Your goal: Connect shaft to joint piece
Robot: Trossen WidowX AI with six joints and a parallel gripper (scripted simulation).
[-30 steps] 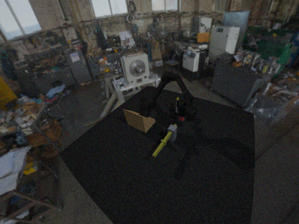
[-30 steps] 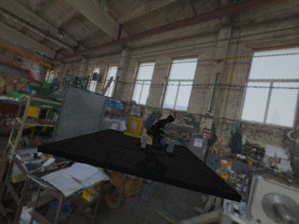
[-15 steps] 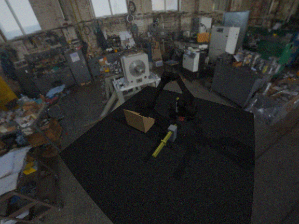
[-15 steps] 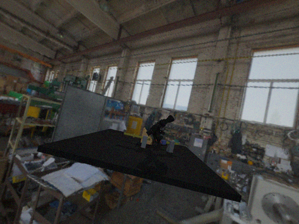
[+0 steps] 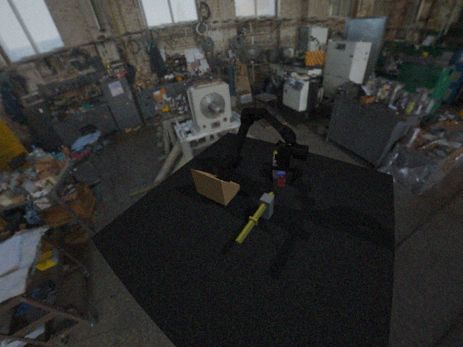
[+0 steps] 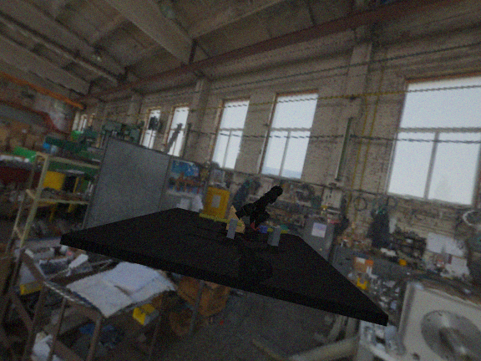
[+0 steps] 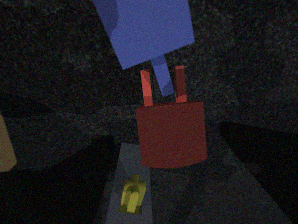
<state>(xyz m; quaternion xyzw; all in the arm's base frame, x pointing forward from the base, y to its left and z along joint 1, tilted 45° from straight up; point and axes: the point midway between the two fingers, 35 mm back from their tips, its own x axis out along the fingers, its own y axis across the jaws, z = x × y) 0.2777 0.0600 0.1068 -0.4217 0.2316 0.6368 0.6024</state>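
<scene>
The red square joint piece is 10 mm to the left of my gripper tip and 10 mm above it.
</scene>
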